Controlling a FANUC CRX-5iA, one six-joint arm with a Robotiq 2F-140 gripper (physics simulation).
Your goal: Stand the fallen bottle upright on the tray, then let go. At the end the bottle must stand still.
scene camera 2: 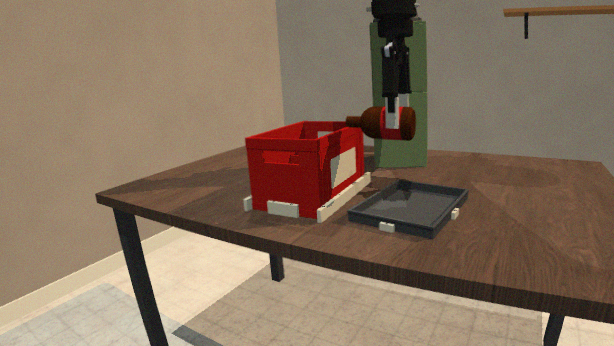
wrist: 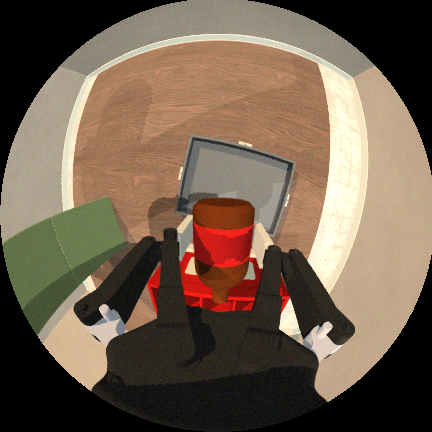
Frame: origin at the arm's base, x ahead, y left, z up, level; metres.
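Seen in the pictures: gripper, fingertip midpoint: (scene camera 2: 397, 125) (wrist: 222, 227).
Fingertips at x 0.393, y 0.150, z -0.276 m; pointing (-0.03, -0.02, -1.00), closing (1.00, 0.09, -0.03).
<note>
A point is followed by its place in that frame.
The brown bottle (scene camera 2: 372, 122) @(y 0.108, x 0.436, z -0.266 m) (wrist: 223, 215) @(y 0.178, x 0.391, z -0.236 m) with a red label lies level in the air, its neck pointing toward the crate. My gripper (scene camera 2: 394, 117) @(y 0.150, x 0.393, z -0.276 m) (wrist: 222, 227) @(y 0.150, x 0.393, z -0.276 m) points down and is shut on the bottle around its label, one pale fingertip on each side. The dark grey tray (scene camera 2: 410, 207) @(y 0.187, x 0.408, z -0.460 m) (wrist: 235, 172) @(y 0.221, x 0.402, z -0.460 m) lies flat on the table, well below the bottle. In the wrist view the bottle hides part of the tray's near edge. In the scene view the neck overlaps the crate's far right top corner; the gap between them cannot be judged.
The red crate (scene camera 2: 285, 182) @(y -0.052, x 0.552, z -0.388 m) (wrist: 200, 291) @(y 0.013, x 0.377, z -0.295 m) stands left of the tray in the scene view, with pale strips (scene camera 2: 345, 197) @(y 0.030, x 0.431, z -0.451 m) along its base. A tall green block (scene camera 2: 400, 150) @(y 0.029, x 0.065, z -0.410 m) (wrist: 95, 230) @(y 0.034, x 0.062, z -0.361 m) stands behind the bottle. Small pale blocks (scene camera 2: 386, 227) @(y 0.184, x 0.539, z -0.456 m) (wrist: 245, 144) touch the tray's sides.
</note>
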